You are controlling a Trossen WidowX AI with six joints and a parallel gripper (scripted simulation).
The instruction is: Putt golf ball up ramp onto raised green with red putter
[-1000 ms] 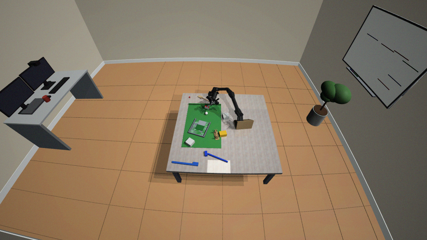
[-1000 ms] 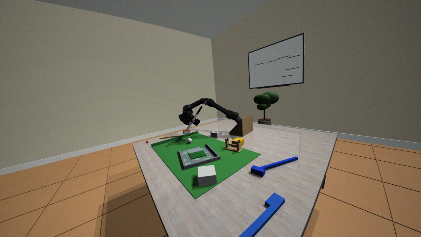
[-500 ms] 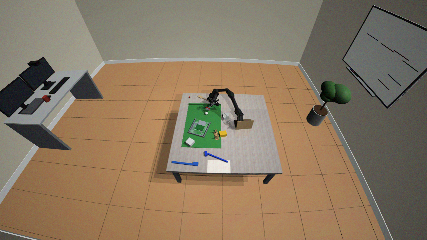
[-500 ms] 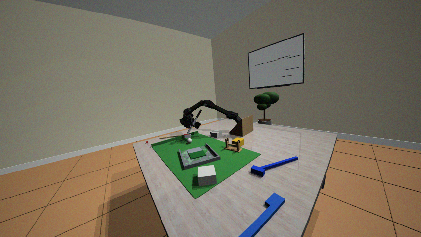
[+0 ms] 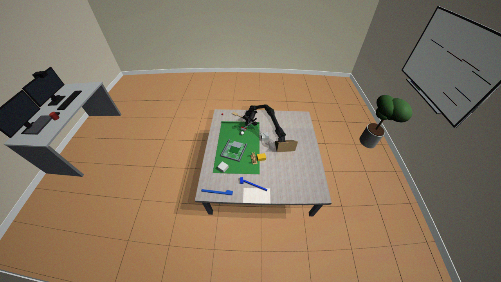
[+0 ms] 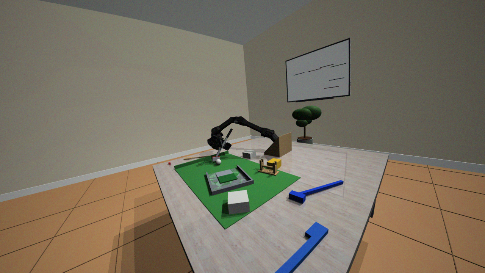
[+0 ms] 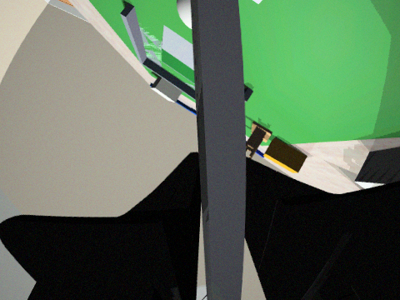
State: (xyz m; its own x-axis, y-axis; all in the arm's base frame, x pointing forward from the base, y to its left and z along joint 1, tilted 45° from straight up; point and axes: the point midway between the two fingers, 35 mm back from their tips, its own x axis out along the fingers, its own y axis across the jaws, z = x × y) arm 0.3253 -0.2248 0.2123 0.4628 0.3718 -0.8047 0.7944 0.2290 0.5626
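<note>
Now: gripper tip 7 cm short of the white golf ball, 1 cm to the right of it and 9 cm above it. Round my gripper tip: red putter (2 cm behind, 2 cm to the right, 1 cm above); then wooden rack (2 cm behind, 39 cm to the left, 8 cm below); then green mat (13 cm ahead, 18 cm to the left, 11 cm below).
</note>
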